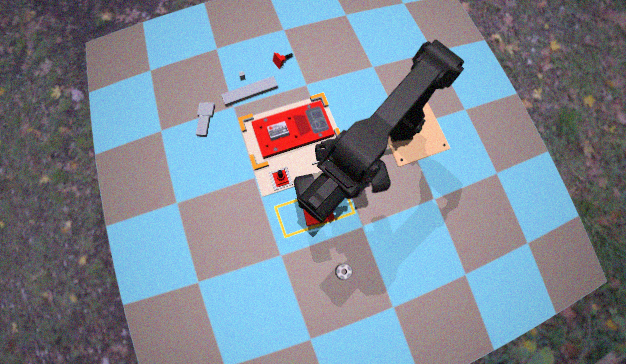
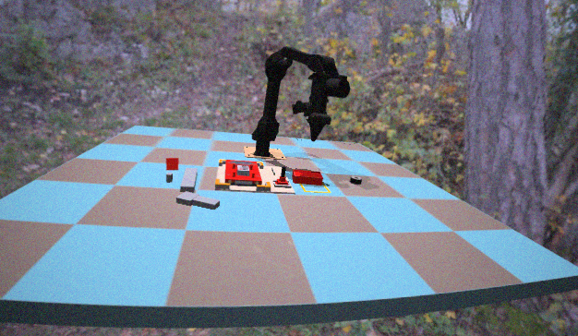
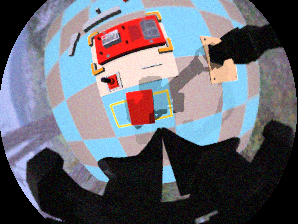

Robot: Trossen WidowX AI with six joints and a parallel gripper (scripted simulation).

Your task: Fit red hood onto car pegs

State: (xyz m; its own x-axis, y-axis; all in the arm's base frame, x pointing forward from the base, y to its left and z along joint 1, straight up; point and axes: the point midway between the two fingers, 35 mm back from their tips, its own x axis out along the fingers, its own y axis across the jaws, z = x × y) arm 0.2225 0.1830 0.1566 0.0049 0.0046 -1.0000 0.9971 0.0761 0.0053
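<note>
My gripper tip is now 11 cm above the red hood, 4 cm short of it and 1 cm to the left of it. The rest, counted from my gripper tip: beige jig: 19 cm to the right, 12 cm below, 8 cm ahead; grey engine block: 21 cm to the right, 11 cm ahead, 10 cm below.
</note>
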